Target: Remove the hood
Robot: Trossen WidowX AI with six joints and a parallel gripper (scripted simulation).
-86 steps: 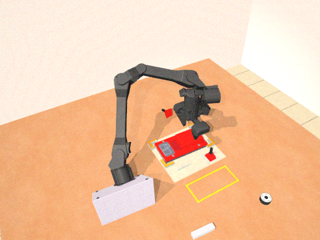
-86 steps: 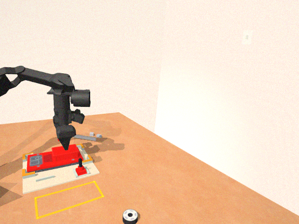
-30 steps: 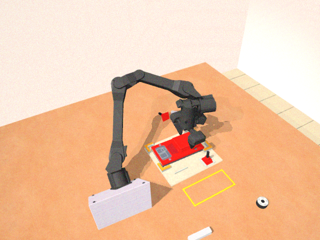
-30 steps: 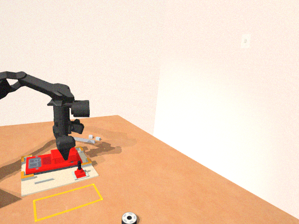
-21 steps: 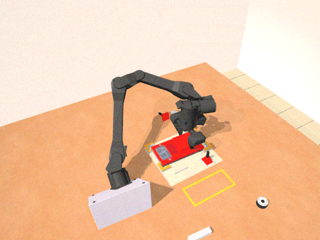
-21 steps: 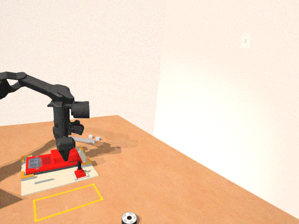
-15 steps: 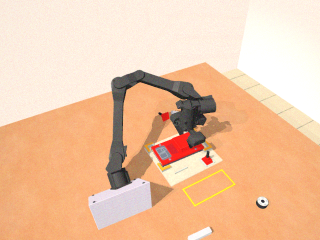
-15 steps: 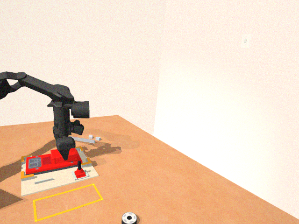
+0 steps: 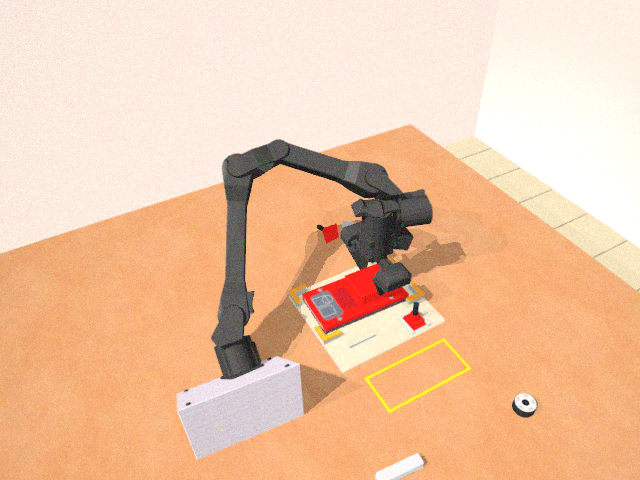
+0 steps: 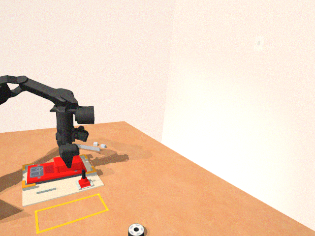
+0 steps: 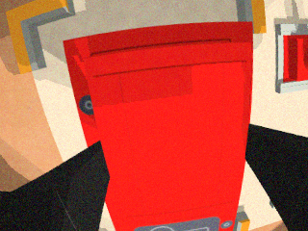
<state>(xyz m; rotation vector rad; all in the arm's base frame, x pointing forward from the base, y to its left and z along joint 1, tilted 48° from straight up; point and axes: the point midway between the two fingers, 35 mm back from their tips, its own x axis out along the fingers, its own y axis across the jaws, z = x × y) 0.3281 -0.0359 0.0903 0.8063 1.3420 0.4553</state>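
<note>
The pale baseplate lies 3 cm behind my gripper tip, 1 cm to the right of it and 3 cm below it. From my gripper tip the other things lie so: white wheel: 4 cm ahead, 38 cm to the right, 3 cm below; red hood: 1 cm above; white bar: 14 cm ahead, 17 cm to the left, 3 cm below.
</note>
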